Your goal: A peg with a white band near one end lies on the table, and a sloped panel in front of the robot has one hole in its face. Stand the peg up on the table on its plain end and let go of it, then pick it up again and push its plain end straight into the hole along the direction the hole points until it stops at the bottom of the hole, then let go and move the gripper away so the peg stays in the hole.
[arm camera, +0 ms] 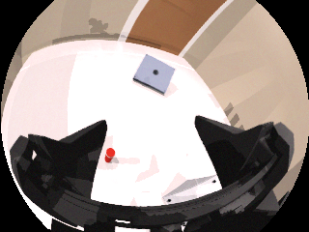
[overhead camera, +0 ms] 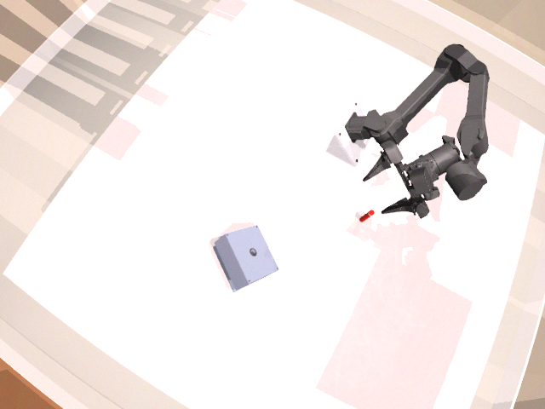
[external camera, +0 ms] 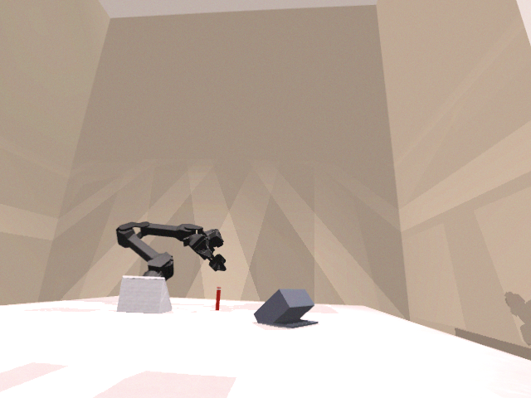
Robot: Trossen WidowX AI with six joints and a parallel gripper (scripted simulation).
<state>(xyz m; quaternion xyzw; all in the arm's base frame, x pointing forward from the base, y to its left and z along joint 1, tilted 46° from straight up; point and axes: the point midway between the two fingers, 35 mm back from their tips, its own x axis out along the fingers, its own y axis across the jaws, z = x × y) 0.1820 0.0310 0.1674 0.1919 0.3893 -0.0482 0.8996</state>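
The red peg lies 3 cm to the left of my gripper tip and 11 cm below it. The rest, counted from my gripper tip: sloped grey-blue panel 26 cm ahead, 17 cm to the right, 13 cm below.
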